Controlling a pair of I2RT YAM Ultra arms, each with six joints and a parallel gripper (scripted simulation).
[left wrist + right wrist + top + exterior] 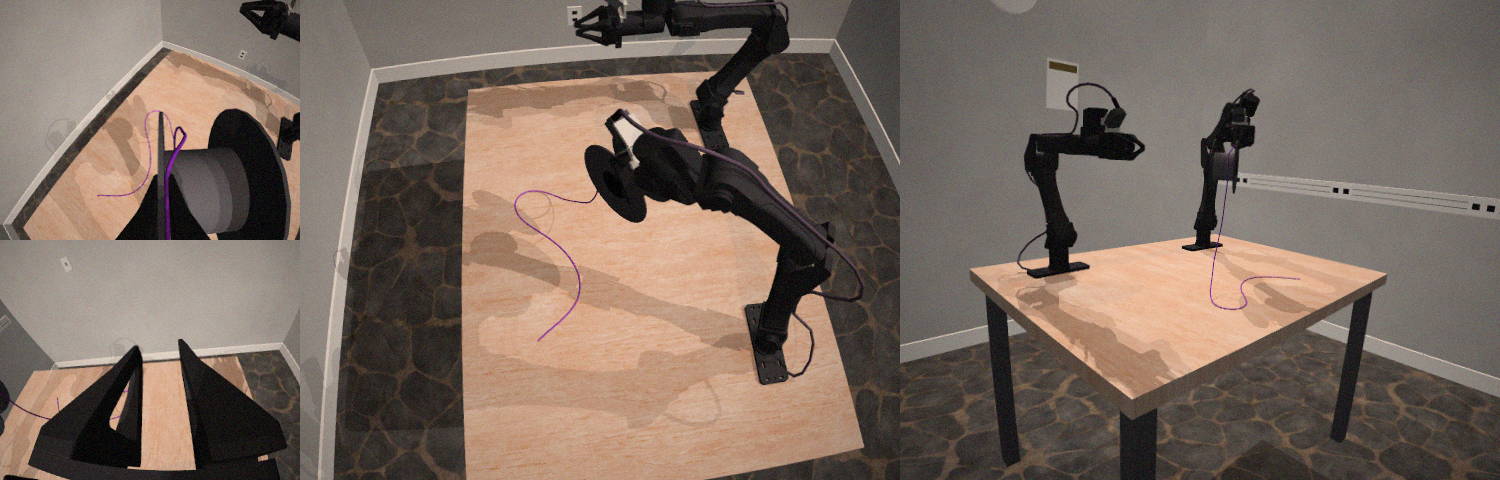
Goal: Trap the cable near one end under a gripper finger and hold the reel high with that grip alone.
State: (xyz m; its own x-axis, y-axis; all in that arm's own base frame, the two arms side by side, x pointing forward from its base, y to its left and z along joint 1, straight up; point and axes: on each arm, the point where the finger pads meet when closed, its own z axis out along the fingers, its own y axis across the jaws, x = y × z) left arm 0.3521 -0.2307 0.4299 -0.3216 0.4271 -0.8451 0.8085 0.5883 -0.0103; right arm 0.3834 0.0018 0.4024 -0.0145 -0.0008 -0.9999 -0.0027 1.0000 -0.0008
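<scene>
My left gripper is now 3 cm past the black reel, 2 cm to the left of it and 7 cm above it.
</scene>
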